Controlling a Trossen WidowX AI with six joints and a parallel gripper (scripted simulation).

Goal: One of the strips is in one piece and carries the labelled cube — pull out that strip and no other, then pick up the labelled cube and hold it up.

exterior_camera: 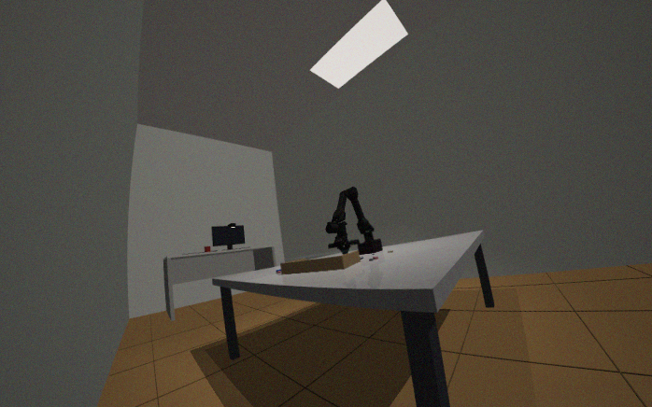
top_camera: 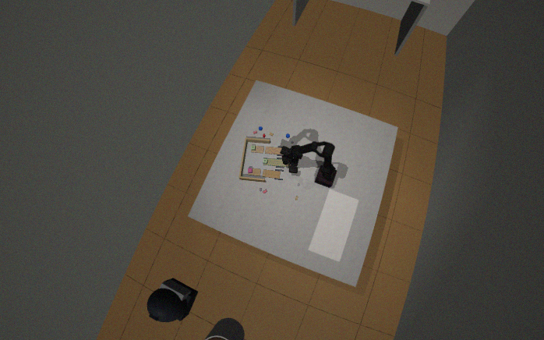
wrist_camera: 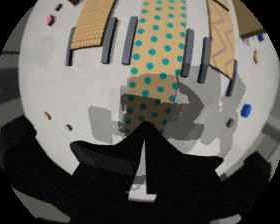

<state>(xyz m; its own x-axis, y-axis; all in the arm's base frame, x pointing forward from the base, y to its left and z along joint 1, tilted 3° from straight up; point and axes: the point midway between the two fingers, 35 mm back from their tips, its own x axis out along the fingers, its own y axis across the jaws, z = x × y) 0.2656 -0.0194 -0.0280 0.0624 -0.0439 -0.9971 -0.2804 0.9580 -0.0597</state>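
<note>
Now: the strip 100 mm ahead of my gripper tip and 30 mm to the left of it.
</note>
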